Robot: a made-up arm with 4 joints.
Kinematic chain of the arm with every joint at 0, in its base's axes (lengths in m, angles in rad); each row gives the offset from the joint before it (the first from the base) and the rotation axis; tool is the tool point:
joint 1: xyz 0 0 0.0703 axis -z
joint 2: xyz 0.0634 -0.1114 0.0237 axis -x
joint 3: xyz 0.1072 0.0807 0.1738 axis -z
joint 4: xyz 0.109 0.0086 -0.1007 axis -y
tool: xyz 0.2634 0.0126 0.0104
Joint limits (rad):
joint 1: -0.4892..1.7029
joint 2: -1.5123..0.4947
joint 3: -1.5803..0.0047
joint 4: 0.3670..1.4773
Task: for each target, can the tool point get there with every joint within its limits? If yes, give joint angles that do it. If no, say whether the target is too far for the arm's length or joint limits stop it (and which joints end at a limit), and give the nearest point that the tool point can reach.
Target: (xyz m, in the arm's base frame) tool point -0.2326 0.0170 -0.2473
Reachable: no: joint limits stop it (at a limit: joint 1, joint 2, joint 3, joint 4) | nearest point -0.0368 0.3799 0.0451 | short by 0.506 m
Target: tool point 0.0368 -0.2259 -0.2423
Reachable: no: joint limits stop it (at a limit: joint 1, joint 2, joint 4) | nearest point 0.3122 -0.2852 0.0482 | short by 0.405 m
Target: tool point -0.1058 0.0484 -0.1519
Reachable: no: joint limits stop it (at a limit: joint 1, joint 2, joint 3, joint 4) | nearest point -0.0368 0.3799 0.0451 | short by 0.392 m
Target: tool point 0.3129 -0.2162 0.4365
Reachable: yes | joints 0.4444 -0.2795 -0.1970 1.1251
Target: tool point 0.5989 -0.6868 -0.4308
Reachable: no: too far | nearest point 0.3139 -0.3600 0.0758 | short by 0.667 m
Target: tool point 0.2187 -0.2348 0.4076
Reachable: yes | joints 1.1805 0.0662 -0.6373 1.2701
